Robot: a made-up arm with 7 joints.
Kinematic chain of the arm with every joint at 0, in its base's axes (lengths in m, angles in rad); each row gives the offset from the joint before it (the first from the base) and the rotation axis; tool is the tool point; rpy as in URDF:
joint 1: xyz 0 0 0.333 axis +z
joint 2: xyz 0 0 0 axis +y
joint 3: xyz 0 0 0.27 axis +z
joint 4: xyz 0.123 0 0 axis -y
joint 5: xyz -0.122 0 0.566 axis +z
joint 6: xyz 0 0 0 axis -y
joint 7: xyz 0.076 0 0 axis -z
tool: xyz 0 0 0 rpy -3.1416 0 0
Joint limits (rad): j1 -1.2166..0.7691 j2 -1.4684..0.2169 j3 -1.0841..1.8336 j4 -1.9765..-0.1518 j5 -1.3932..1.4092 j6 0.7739..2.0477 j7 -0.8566..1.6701
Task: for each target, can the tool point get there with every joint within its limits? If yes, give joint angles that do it. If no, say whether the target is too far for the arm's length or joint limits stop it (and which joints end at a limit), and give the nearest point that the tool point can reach.
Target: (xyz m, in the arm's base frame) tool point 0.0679 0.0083 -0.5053
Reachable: no: joint limits stop it (at a limit: joint 1, joint 2, joint 3, joint 4, joint 6) | nearest point 0.6015 0.3702 0.1095 | short by 0.891 m
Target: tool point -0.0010 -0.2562 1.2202
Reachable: yes | joints -0.8905 -0.4310 -0.2899 -0.9204 0.0661 1.0958 0.8268
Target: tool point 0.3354 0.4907 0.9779
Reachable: yes | joints 0.0107 -0.3525 0.6933 -1.3903 1.0377 1.1270 0.9053
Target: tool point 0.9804 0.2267 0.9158
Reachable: no: too far | nearest point 0.7626 0.1763 0.8225 | short by 0.242 m
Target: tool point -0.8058 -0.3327 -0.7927
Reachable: no: too far | nearest point -0.8944 -0.0729 0.1943 | short by 1.024 m
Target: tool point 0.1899 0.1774 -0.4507
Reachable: no: joint limits stop it (at a limit: joint 2, joint 3, joint 4, joint 6) | nearest point 0.5179 0.4838 0.1073 | short by 0.716 m
